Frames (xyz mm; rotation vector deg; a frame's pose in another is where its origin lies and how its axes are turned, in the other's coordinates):
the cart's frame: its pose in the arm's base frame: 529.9 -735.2 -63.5 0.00 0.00 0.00
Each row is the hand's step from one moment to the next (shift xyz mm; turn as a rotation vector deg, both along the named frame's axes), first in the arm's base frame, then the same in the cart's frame.
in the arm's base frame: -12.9 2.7 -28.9 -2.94 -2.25 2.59
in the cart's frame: -12.9 2.7 -28.9 -2.94 -2.25 2.59
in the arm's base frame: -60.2 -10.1 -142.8 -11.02 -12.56 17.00
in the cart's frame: -60.2 -10.1 -142.8 -11.02 -12.56 17.00
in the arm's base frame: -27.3 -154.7 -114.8 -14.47 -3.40 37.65
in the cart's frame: -27.3 -154.7 -114.8 -14.47 -3.40 37.65
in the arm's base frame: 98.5 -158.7 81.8 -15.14 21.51 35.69
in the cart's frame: 98.5 -158.7 81.8 -15.14 21.51 35.69
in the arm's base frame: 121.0 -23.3 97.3 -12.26 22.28 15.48
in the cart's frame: 121.0 -23.3 97.3 -12.26 22.28 15.48
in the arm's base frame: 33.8 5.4 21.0 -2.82 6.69 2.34
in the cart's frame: 33.8 5.4 21.0 -2.82 6.69 2.34
